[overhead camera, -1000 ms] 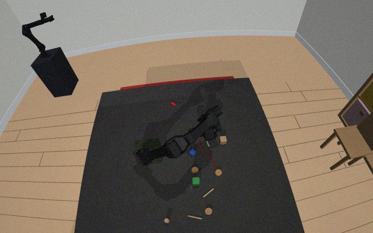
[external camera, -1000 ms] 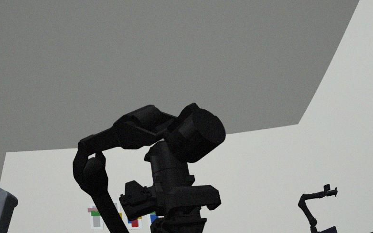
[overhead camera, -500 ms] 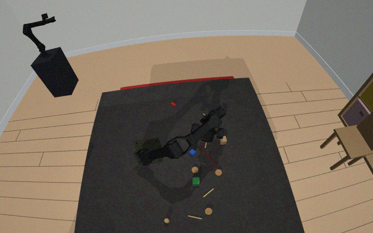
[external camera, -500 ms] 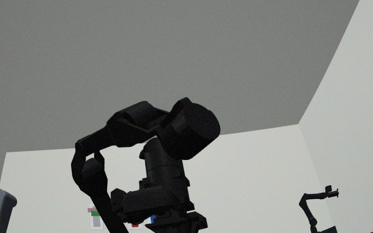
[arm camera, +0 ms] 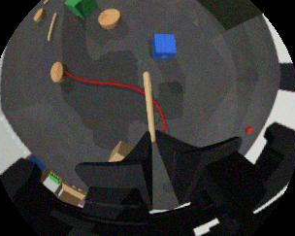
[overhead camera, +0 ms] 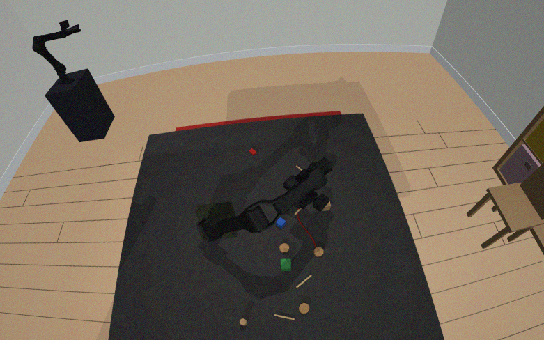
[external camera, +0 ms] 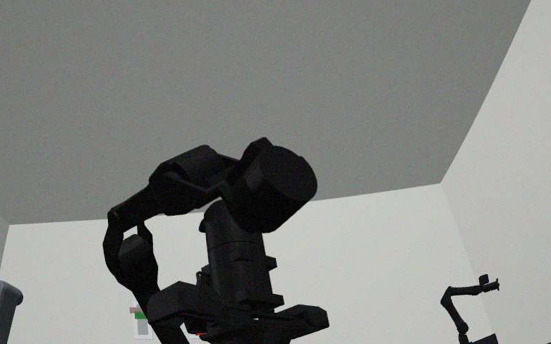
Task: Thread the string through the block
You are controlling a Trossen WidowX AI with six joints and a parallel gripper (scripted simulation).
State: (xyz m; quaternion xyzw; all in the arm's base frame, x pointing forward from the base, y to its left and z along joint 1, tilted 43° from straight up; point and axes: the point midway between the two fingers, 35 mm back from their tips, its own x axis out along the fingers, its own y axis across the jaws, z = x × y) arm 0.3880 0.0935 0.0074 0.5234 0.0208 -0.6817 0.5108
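Now: gripper tip 11 cm past the blue cube, 6 cm to the left of it and 4 cm above it. From my gripper tip the other things lie so: green cube (10 cm behind, 25 cm to the right, 4 cm below); wooden block (9 cm ahead, 1 cm to the left, 4 cm below); red piece (22 cm behind, 35 cm to the left, 5 cm below).
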